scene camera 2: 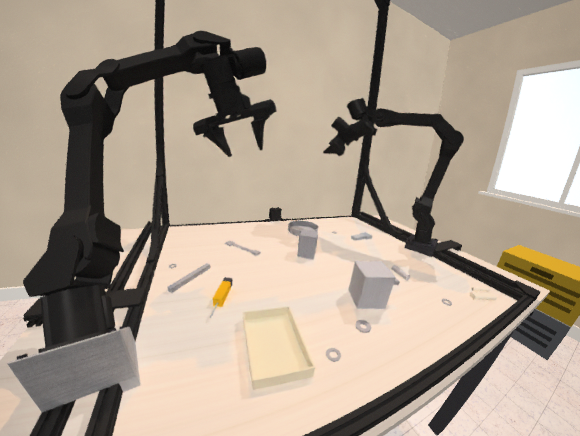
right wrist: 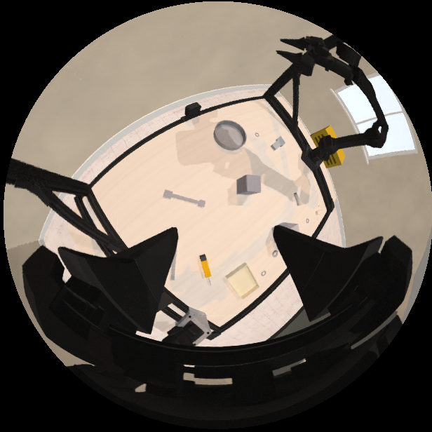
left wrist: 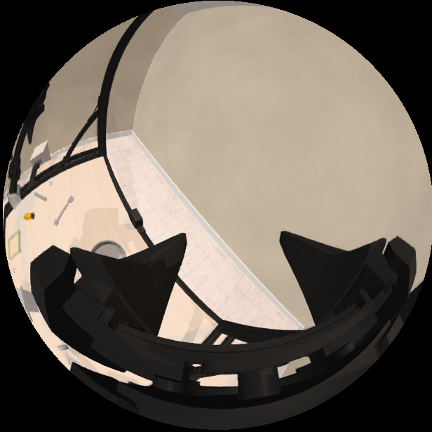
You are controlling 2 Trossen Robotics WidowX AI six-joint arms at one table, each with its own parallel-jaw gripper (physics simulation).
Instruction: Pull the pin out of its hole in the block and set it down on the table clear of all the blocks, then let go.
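Places are measured from the left arm's base along level axes (x ahead, y left, z up), in centimetres.
Pixels of known places: left gripper, fingertip midpoint: (scene camera 2: pixel 326 148); right gripper, fingertip midpoint: (scene camera 2: pixel 245 153); left arm's base, origin of the base link: (scene camera 2: pixel 422 240); right arm's base, origin of the base link: (scene camera 2: pixel 81 340).
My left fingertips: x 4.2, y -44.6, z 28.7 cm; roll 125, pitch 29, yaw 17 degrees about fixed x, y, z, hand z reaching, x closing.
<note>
Ahead of a thing's pixels: the offset from my left fingertips to its middle.
A large grey block @[dx +39.7, dy +40.9, dz -28.1 cm] (scene camera 2: pixel 371 286) (right wrist: pixel 289 228) stands right of centre in scene camera 2; in the right wrist view a finger partly hides it. A small grey stub @[dx +37.1, dy +43.4, dz -27.3 cm] (scene camera 2: pixel 396 281) shows at its right side, possibly the pin; its hole is hidden. A short grey cylinder @[dx +22.5, dy +43.8, dz -31.3 cm] (scene camera 2: pixel 401 272) (right wrist: pixel 297 199) lies behind it. A smaller grey block @[dx +32.8, dy +18.6, dz -28.6 cm] (scene camera 2: pixel 307 244) (right wrist: pixel 249 185) stands farther back. My right gripper (scene camera 2: pixel 245 152) (right wrist: pixel 226 231) is open and empty, high above the table's far left part. My left gripper (scene camera 2: pixel 334 150) (left wrist: pixel 234 237) is open and empty, high at the back right.
A yellow tray @[dx +62.6, dy +35.1, dz -31.0 cm] (scene camera 2: pixel 253 372) (right wrist: pixel 242 281), an orange screwdriver @[dx +63.0, dy +20.0, dz -31.2 cm] (scene camera 2: pixel 222 293) (right wrist: pixel 205 266), a grey bar @[dx +64.4, dy +9.2, dz -31.5 cm] (scene camera 2: pixel 189 278), a wrench-like piece @[dx +45.6, dy +3.6, dz -31.8 cm] (scene camera 2: pixel 242 248) (right wrist: pixel 184 198), a round dish @[dx +18.4, dy +5.6, dz -30.9 cm] (scene camera 2: pixel 303 228) (right wrist: pixel 230 135) and rings @[dx +47.9, dy +43.9, dz -31.9 cm] (scene camera 2: pixel 363 326) @[dx +57.1, dy +43.0, dz -31.9 cm] (scene camera 2: pixel 333 355) lie around the blocks. Black frame posts (scene camera 2: pixel 160 100) rise at the edges.
</note>
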